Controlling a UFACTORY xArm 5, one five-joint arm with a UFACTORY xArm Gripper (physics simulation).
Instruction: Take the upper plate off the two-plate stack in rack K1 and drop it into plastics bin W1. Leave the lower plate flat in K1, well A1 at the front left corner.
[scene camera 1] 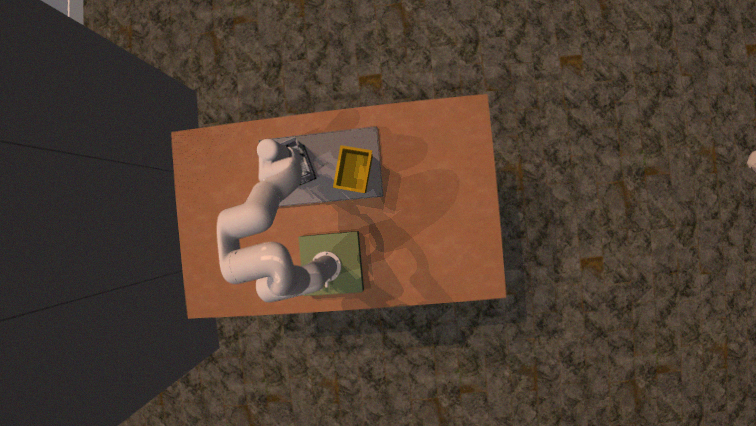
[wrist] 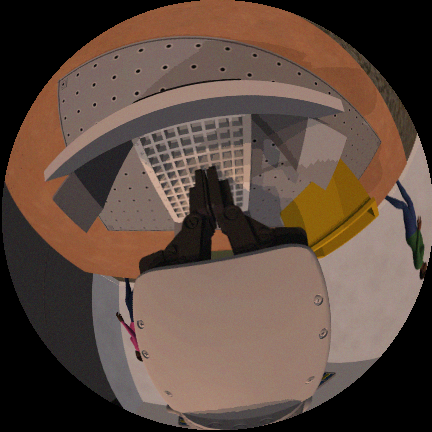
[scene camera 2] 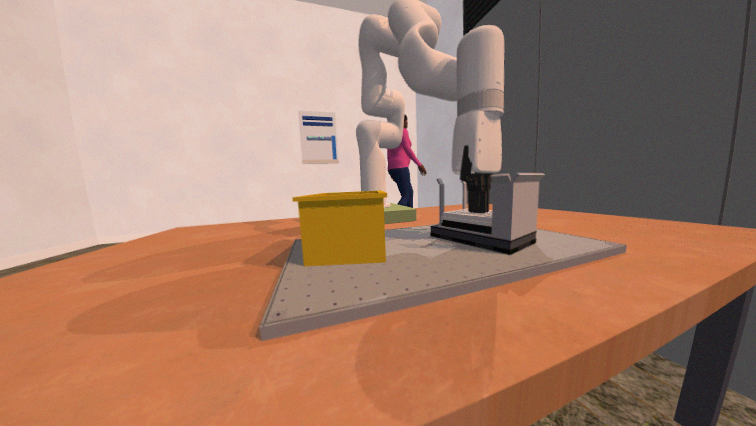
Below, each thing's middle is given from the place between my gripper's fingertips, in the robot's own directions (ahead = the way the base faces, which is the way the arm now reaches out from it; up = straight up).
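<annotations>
With the white gridded plate (wrist: 170,155) as my reference, I find my gripper 10 mm to the right of it and 10 mm above it.
</annotations>
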